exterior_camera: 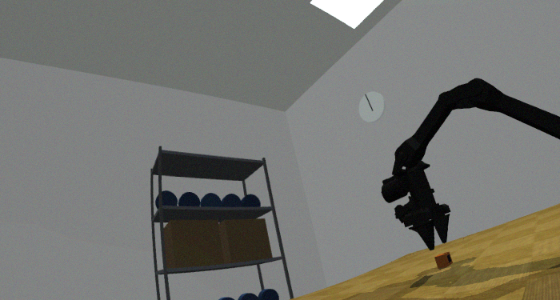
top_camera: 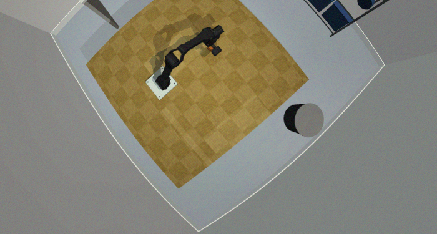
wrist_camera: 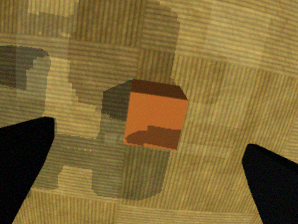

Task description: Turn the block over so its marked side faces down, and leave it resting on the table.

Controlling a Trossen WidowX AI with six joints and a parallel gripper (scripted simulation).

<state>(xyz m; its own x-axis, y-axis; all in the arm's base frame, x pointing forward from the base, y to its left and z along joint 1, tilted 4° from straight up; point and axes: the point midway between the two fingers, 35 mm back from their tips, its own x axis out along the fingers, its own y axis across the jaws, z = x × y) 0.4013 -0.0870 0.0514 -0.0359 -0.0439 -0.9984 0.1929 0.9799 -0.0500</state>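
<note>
The orange block lies 4 cm below my gripper tip and 1 cm behind it.
</note>
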